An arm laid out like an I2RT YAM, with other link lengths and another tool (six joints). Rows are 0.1 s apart.
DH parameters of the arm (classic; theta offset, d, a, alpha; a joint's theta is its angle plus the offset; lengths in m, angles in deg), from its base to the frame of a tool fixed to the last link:
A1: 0 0.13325 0.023 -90
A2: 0 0 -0.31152 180
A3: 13.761 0 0.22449 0
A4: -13.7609 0.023 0.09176 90
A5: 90 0 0 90
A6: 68 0.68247 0.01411 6.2
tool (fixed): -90 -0.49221 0 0
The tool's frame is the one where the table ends.
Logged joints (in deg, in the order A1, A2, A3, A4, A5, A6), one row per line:
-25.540, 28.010, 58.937, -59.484, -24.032, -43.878
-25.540, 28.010, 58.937, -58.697, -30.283, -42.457
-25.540, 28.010, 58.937, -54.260, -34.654, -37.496
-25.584, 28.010, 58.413, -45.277, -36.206, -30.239
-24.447, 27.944, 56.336, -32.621, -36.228, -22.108
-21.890, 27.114, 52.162, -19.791, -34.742, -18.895
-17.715, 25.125, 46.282, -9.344, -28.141, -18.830
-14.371, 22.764, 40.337, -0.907, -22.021, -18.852
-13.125, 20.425, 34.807, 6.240, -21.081, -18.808
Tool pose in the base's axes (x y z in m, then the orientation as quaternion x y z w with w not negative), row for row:
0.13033, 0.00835, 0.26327, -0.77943, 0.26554, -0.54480, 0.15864
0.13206, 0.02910, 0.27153, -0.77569, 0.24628, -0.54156, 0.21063
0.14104, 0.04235, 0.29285, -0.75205, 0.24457, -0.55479, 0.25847
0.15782, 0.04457, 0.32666, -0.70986, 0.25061, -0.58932, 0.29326
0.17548, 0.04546, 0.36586, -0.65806, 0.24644, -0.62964, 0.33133
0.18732, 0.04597, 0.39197, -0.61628, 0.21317, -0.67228, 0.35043
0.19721, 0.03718, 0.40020, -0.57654, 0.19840, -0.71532, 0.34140
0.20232, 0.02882, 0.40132, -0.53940, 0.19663, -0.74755, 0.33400
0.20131, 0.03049, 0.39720, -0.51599, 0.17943, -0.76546, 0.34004
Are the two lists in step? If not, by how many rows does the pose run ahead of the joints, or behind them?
They are in step.
